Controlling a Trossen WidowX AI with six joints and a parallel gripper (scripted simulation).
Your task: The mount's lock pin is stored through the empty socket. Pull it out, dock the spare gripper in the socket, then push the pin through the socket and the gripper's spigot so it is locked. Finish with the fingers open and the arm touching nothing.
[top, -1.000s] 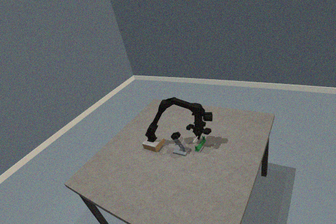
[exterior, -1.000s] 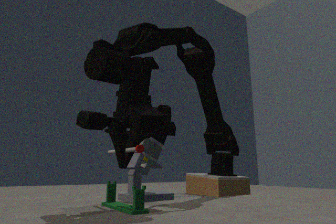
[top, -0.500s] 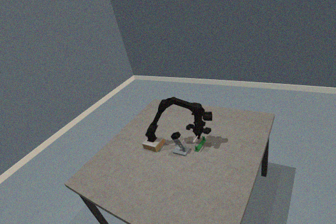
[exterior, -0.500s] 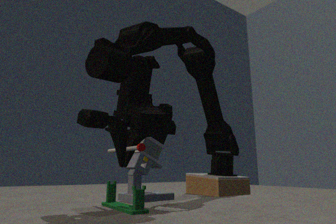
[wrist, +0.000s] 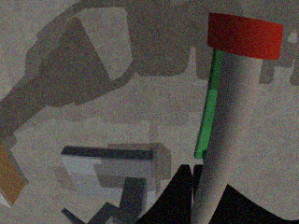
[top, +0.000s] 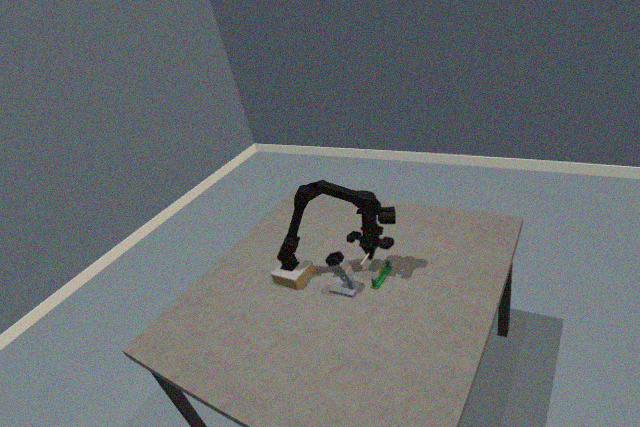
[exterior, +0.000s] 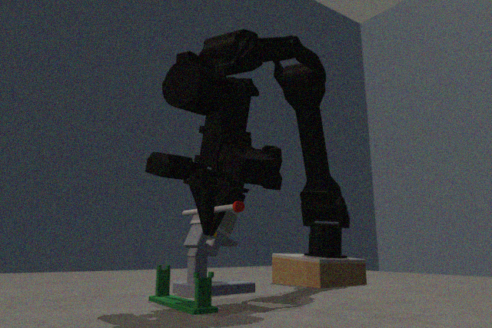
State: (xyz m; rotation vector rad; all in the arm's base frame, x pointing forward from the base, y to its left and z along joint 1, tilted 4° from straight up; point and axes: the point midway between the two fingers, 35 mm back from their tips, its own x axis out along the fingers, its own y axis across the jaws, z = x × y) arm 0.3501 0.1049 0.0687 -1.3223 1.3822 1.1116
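The grey mount lies 7 cm behind my gripper tip, 10 cm to the right of it and 4 cm below it. Also, from my gripper tip: green pin rest: 4 cm ahead, 6 cm below; spare gripper: 8 cm behind, 11 cm to the right, 3 cm above.
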